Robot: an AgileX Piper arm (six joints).
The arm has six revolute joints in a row. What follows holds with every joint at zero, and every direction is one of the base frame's.
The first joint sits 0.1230 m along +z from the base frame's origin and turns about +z.
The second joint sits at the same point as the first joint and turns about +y.
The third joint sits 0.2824 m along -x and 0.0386 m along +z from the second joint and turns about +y.
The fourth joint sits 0.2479 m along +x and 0.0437 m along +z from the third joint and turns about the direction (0.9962, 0, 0.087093).
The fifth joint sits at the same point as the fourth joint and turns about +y.
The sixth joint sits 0.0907 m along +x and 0.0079 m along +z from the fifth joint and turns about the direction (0.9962, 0, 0.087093).
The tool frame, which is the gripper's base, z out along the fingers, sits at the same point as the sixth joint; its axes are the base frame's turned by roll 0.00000, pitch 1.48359 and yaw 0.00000 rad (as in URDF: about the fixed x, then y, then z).
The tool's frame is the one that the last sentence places.
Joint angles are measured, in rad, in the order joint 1, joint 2, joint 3, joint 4, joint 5, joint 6. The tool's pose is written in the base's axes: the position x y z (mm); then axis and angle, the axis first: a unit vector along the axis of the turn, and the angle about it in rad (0 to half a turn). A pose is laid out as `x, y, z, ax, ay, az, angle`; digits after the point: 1 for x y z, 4 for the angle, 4 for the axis.
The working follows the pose.
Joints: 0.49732, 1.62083, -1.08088, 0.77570, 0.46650, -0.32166
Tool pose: 292.2, 191.3, 251.3, -0.1097, 0.9458, 0.3057, 2.5917
Where each joint sits with the arm in this pose, in the base's axes (m; each line is computed from the numbers above, not from the rounded line before):
joint 1: 0.0000 0.0000 0.1230
joint 2: 0.0000 0.0000 0.1230
joint 3: 0.0463 0.0251 0.4031
joint 4: 0.2529 0.1373 0.3132
joint 5: 0.2529 0.1373 0.3132
joint 6: 0.2922 0.1913 0.2513
the tool: 0.2922 0.1913 0.2513

